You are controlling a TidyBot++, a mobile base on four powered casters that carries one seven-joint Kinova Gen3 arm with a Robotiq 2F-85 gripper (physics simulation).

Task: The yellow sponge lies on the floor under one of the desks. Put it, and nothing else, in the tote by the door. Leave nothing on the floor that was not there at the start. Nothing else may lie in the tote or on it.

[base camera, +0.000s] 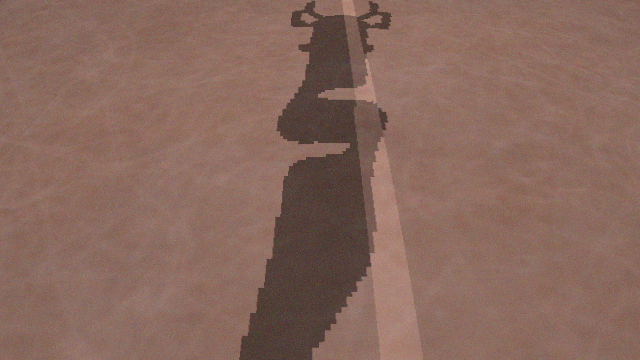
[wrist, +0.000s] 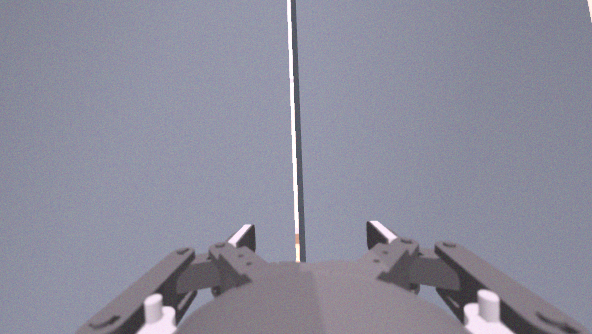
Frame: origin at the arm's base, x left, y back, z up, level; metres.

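Where they show: gripper, fingertip midpoint: (wrist: 310, 235).
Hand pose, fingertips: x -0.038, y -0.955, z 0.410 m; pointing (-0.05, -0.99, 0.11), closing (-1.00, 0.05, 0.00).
Observation:
After its pixels a point has its place.
My gripper (wrist: 310, 235) @[x -0.038, y -0.955, z 0.410 m] is open, with its two fingers wide apart and no object between them. It faces large blue-grey panels (wrist: 150, 125) @[x 0.358, y -1.318, z 0.621 m] in the wrist view. The yellow sponge, the desks and the tote do not show in either view.
A narrow bright gap (wrist: 293, 115) with a dark edge beside it runs between the panels. In the base camera view, a pale strip of light (base camera: 400, 280) runs along the reddish-brown floor (base camera: 150, 200) @[x 0.235, y -0.386, z -0.397 m], and a dark shadow of the arm and gripper (base camera: 320, 210) lies across it.

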